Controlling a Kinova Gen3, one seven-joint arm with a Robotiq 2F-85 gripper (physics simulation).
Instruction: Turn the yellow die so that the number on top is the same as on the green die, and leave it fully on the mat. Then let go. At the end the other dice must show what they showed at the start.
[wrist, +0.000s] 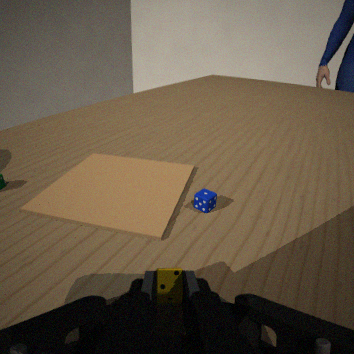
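My gripper is shut on the yellow die at the bottom middle of the wrist view. The die's visible face shows dark pips, two of them clear on a diagonal; its other faces are mostly hidden by the fingers. The tan square mat lies beyond the gripper, a little to the left. The green die is cut off at the left edge of the view, left of the mat, and its top number cannot be read.
A blue die stands on the wooden table just right of the mat, with one pip on top. Shadows fall across the near part of the table. A person in blue stands beyond the table's far right edge.
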